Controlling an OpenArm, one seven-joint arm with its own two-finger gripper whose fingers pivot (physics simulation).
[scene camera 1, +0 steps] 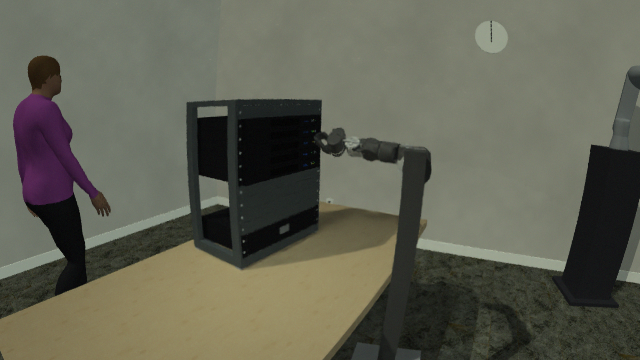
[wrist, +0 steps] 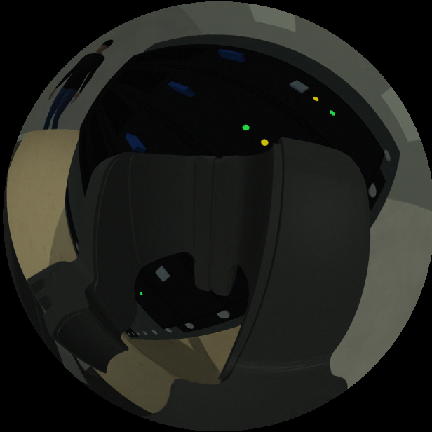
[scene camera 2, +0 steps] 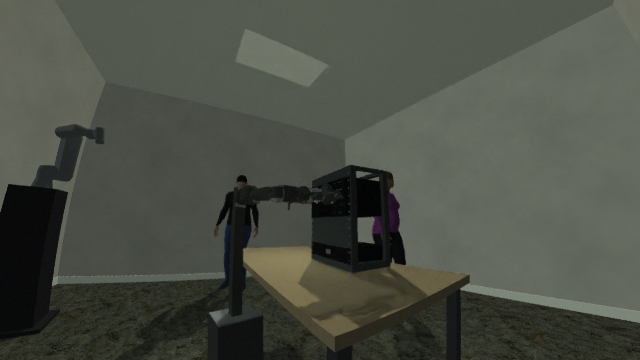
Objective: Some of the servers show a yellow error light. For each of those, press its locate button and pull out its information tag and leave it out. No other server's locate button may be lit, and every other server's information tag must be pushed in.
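Note:
The black servers [scene camera 1: 255,150] [wrist: 200,107] sit in the upper part of the rack [scene camera 1: 233,190] [scene camera 2: 353,225]. In the wrist view the top server shows a blue tag [wrist: 231,55], an unlit grey button [wrist: 299,86], a yellow light [wrist: 315,99] and a green light [wrist: 332,113]. The server below shows a second blue tag [wrist: 181,89], another green light [wrist: 245,127] and another yellow light [wrist: 264,142]; its button is hidden. A third blue tag [wrist: 135,143] shows at the left. A lower grey button [wrist: 162,273] is unlit. My gripper [wrist: 223,227] is shut and empty, close before the server fronts, hiding the middle servers' controls.
The rack stands on a wooden table [scene camera 1: 200,310] [scene camera 2: 280,260]. A person in purple [scene camera 1: 45,145] [scene camera 2: 394,210] stands behind it. A person in black [scene camera 2: 228,215] [wrist: 82,70] stands beyond the table. Another robot arm stands on a black pedestal [scene camera 1: 600,225] [scene camera 2: 30,250].

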